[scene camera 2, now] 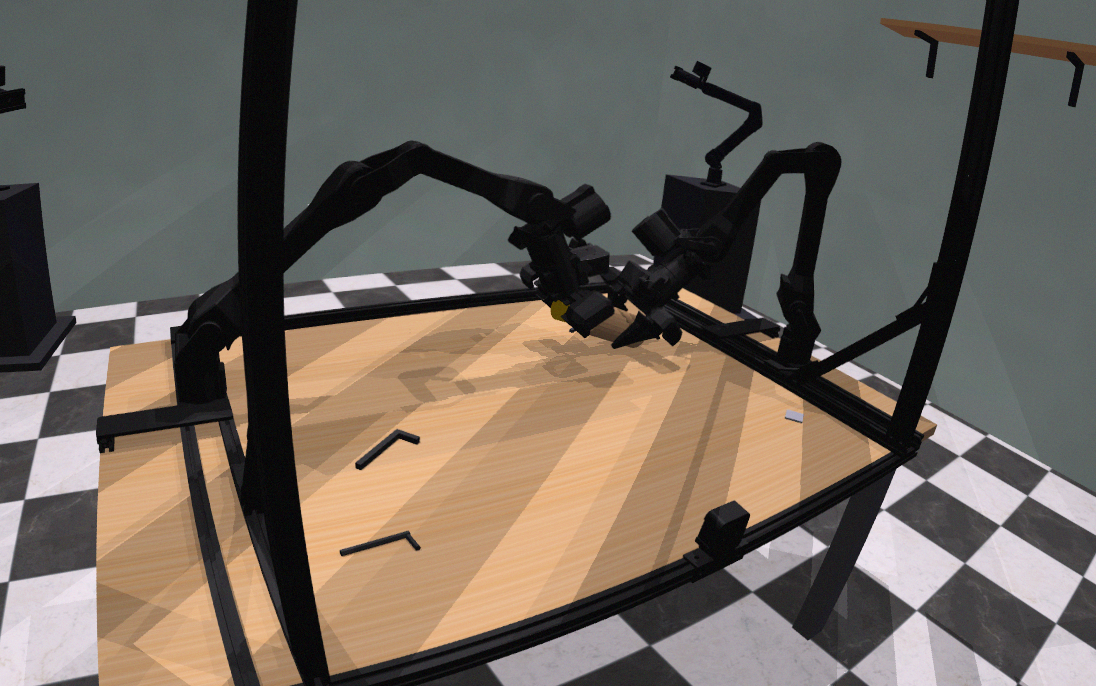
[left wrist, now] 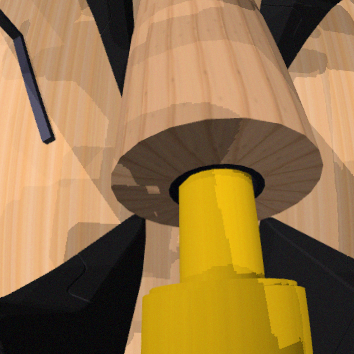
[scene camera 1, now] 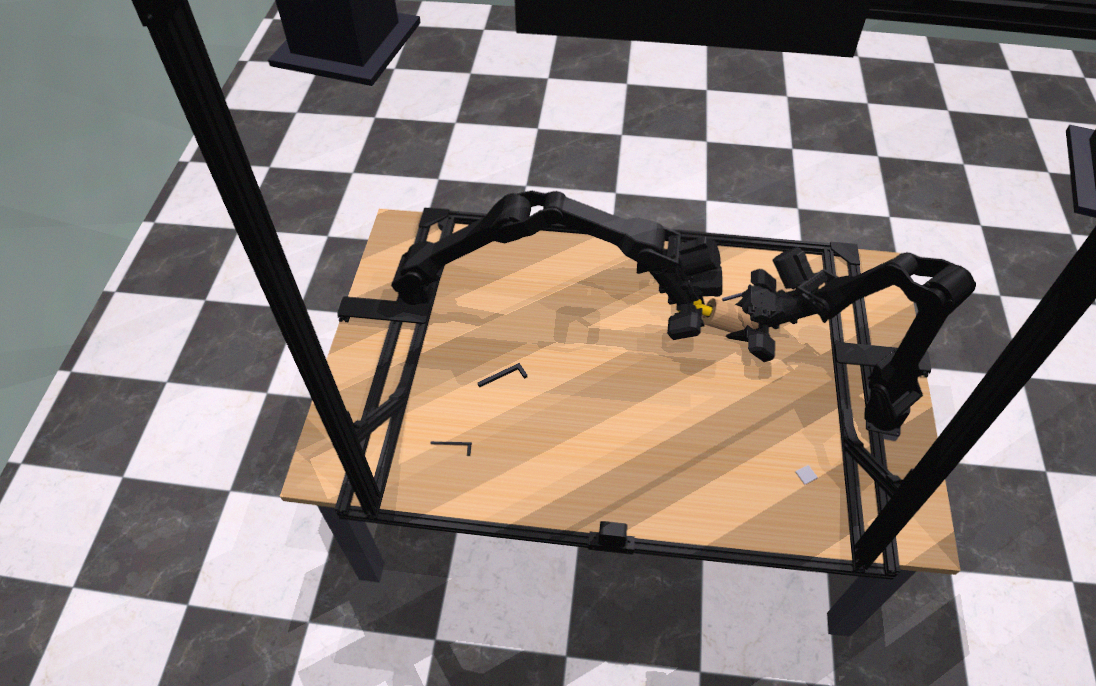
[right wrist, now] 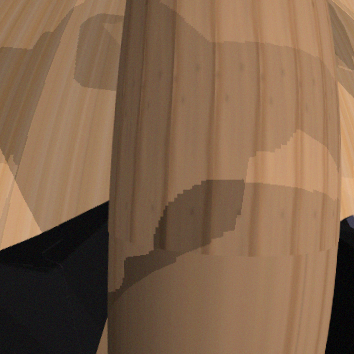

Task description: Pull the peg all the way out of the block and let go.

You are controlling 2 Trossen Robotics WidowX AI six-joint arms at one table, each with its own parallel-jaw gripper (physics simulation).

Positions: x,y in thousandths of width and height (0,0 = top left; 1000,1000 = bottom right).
Labels:
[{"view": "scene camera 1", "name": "my left gripper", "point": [641,463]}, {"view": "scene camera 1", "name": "my right gripper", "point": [664,473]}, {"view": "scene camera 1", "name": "wooden block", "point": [661,461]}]

